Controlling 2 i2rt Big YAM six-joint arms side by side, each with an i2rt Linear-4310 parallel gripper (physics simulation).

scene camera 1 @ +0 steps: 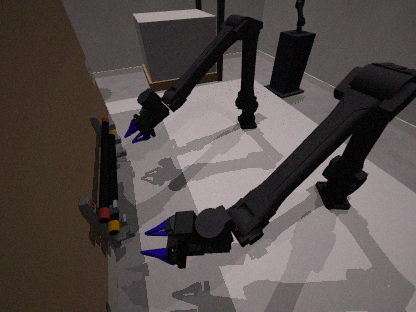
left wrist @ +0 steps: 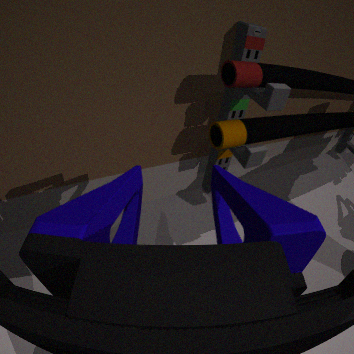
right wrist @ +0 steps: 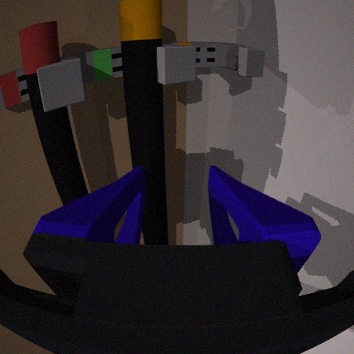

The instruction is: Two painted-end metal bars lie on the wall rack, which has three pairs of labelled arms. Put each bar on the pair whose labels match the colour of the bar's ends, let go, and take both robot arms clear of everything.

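Observation:
The red-ended bar lies on the red-labelled top arms of the wall rack. The orange-ended bar lies below it, on the green-labelled middle arms. The orange-labelled lowest arms hold no bar at the ends seen. My left gripper is partly open and empty, off the rack's near end. My right gripper is partly open and empty, short of the bars near the far end; its left fingertip overlaps the orange-ended bar in the right wrist view.
The brown wall stands behind the rack, at the left of the scene view. A large grey box stands at the back, and a dark pedestal at the back right. The arms cast shadows across the pale surface.

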